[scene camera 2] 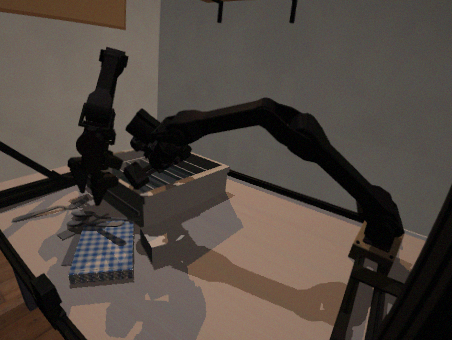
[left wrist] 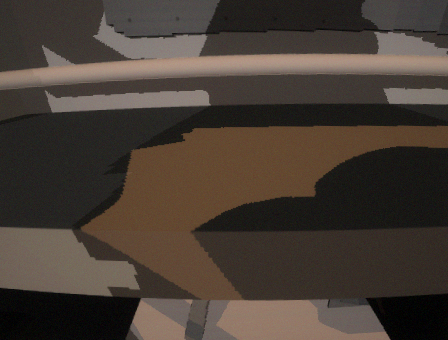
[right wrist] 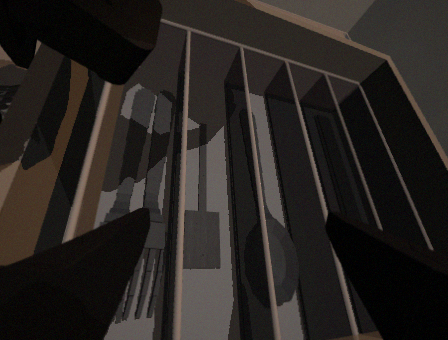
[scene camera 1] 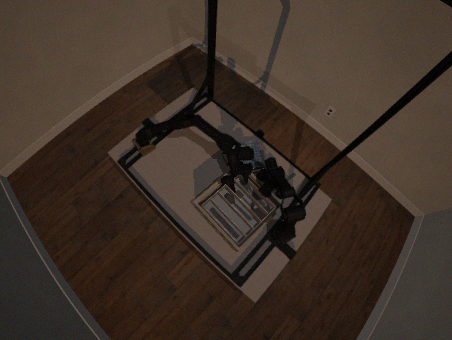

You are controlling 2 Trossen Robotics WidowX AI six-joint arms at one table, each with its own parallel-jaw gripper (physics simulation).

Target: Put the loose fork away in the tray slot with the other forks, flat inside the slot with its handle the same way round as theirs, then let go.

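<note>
The loose fork (scene camera 2: pixel 35 215) lies on the table beside the tray (scene camera 2: pixel 185 200) (right wrist: pixel 300 40), at the left of scene camera 2. My left gripper (scene camera 2: pixel 90 196) (left wrist: pixel 253 320) is open and empty, pointing down above the tabletop by the fork's tined end. A grey utensil strip (left wrist: pixel 197 320) shows between its fingers in the left wrist view; I cannot tell which utensil. In the right wrist view, two forks (right wrist: pixel 152 220) (right wrist: pixel 120 200) lie in one slot, handles at the top, tines towards the bottom. My right gripper (right wrist: pixel 238 218) (scene camera 1: pixel 236 181) is open and empty over the tray.
A blue checked cloth stack (scene camera 2: pixel 102 250) (scene camera 1: pixel 252 150) lies near the tray, with a pile of spoons and other utensils (scene camera 2: pixel 82 217) at its edge. A spatula (right wrist: pixel 201 240) and a large spoon (right wrist: pixel 272 265) lie in neighbouring slots. Both arms are close together above the tray.
</note>
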